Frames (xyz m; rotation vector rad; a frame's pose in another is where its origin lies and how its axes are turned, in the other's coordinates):
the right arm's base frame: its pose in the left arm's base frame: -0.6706 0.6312 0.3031 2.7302 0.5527 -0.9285
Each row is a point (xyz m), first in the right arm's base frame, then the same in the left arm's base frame.
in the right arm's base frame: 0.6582 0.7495 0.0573
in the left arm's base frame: 0.0880 0.1179 -0.0961
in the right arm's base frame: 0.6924 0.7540 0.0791
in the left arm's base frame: 0.1030 0.1168 -0.1340
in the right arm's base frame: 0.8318 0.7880 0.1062
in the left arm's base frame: 0.2043 0.1168 -0.2392
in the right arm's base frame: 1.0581 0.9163 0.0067
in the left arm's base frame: 0.4767 0.0946 -0.2926
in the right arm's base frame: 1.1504 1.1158 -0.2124
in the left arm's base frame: 0.7453 0.0067 -0.1644
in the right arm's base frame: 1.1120 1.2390 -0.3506
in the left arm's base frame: 0.8430 -0.0737 -0.0238
